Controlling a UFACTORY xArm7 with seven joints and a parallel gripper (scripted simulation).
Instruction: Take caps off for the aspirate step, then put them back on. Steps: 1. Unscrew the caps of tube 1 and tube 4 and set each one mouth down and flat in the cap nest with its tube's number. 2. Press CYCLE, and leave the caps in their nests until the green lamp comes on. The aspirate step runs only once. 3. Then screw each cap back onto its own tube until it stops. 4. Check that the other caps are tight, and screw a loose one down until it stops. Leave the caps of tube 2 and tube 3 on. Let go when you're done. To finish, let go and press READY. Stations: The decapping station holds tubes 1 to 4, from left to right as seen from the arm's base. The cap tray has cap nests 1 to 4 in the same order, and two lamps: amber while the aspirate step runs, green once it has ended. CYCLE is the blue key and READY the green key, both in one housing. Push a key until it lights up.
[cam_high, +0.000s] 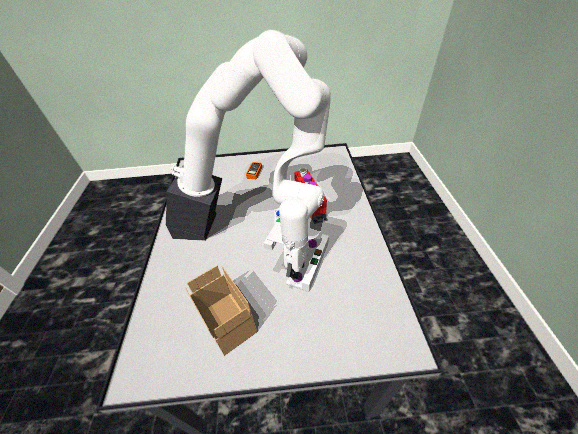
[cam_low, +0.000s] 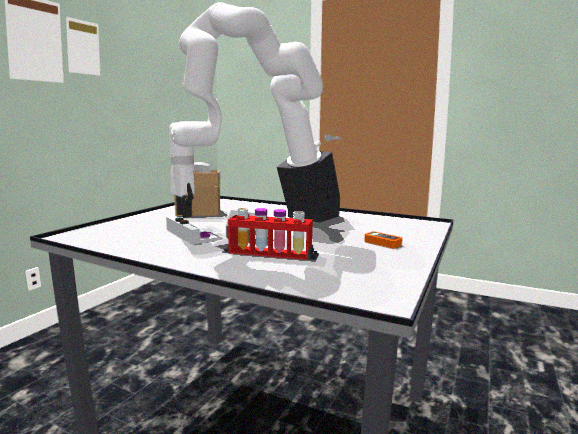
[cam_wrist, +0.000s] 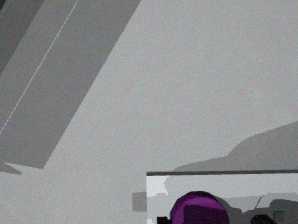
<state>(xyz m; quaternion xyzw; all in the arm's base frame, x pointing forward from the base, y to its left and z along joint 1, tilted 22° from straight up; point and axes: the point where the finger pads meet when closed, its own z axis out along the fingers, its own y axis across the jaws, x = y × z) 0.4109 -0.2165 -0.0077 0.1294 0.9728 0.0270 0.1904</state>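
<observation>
The blue key lies 10 cm behind my hand and 25 cm to the left of it. From my hand the other things lie so: green key 9 cm behind, 21 cm to the left; grey key housing 7 cm behind, 23 cm to the left, 1 cm below; orange device 28 cm behind, 59 cm to the left, 5 cm below.
</observation>
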